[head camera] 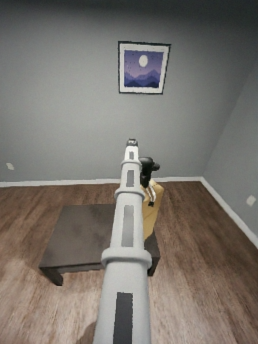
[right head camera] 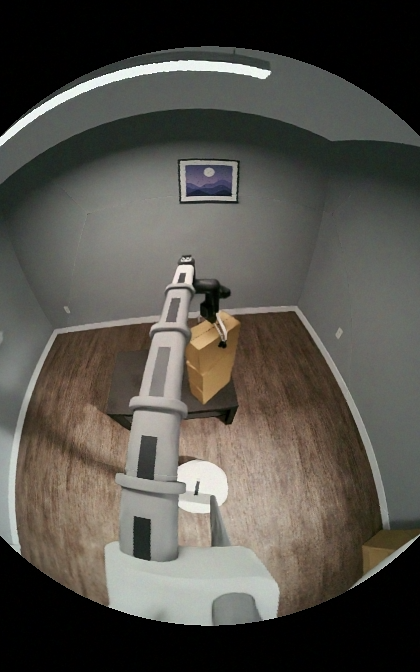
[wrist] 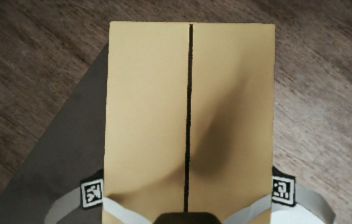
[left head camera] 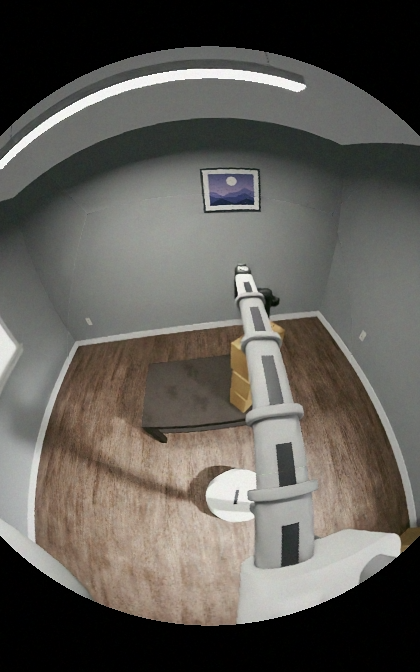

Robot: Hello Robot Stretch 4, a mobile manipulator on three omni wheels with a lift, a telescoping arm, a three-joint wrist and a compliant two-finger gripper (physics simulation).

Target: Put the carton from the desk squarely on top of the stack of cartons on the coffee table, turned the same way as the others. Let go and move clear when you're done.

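Places are measured from the robot's base along level axes (x ahead, y left, z up), in metres.
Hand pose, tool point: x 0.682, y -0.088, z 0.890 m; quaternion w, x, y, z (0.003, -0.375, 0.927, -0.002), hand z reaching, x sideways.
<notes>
After its pixels a point has its place.
The carton (head camera: 158, 192) @[x 0.686, y -0.181, z 0.958 m] (left head camera: 239, 354) (right head camera: 202, 352) (wrist: 145, 100) @[x 0.751, y -0.121, z 0.962 m] is tan, with a dark seam along its top. My gripper (right head camera: 211, 330) (wrist: 188, 192) @[x 0.682, y -0.088, z 0.890 m] points down from above and is shut on it, one fingertip against each long side. In the right head view its sides run nearly in line with the stack of cartons (left head camera: 240, 385) (right head camera: 212, 387) below, turned much the same way. No gap shows between them; whether its weight rests there I cannot tell. The stack stands at the right end of the dark coffee table (head camera: 80, 230) @[x 0.705, y 0.424, z 0.422 m] (left head camera: 185, 395) (right head camera: 125, 385). The arm hides part of it in the head views.
My extended arm (head camera: 124, 220) @[x 0.257, y 0.008, z 1.286 m] (left head camera: 272, 380) (right head camera: 162, 370) crosses over the table. A round white part (left head camera: 230, 495) (right head camera: 210, 480) is low in front of the table. A tan block-like thing (right head camera: 385, 550) shows at the lower right. Walls stand behind and to the right.
</notes>
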